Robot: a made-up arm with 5 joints.
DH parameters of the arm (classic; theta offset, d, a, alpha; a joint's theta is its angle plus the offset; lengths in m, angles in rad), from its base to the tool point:
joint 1: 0 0.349 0 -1.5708
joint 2: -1.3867 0 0.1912 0
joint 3: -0.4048 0 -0.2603 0
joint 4: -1.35 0 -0.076 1.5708
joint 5: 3.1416 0.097 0 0
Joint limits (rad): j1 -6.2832..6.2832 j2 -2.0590..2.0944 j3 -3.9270..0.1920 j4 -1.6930..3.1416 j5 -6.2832..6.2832
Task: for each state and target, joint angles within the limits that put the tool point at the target. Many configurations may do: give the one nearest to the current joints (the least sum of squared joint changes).
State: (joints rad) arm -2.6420 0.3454 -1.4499 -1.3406 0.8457
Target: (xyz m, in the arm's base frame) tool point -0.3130 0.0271 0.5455
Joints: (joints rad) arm -3.2280 0.2803 -1.2486 -1.6147 0.8457
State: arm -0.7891 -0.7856 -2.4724 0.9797 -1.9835
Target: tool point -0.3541 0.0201 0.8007
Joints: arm -0.0567 -0.8722 -2.7325 0.5356 -1.9835
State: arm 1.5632 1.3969 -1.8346 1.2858 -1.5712
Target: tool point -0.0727 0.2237 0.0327
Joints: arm 1.8850 1.3022 -1.5473 1.5356 -1.5712
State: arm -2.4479 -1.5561 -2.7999 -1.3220 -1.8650
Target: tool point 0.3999 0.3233 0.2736
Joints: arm -2.4617 -1.7257 -2.6724 -0.6749 -1.8650
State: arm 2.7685 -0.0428 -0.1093 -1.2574 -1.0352
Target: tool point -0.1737 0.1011 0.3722
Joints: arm 2.6145 -0.1576 -0.0039 -1.3848 -1.0352
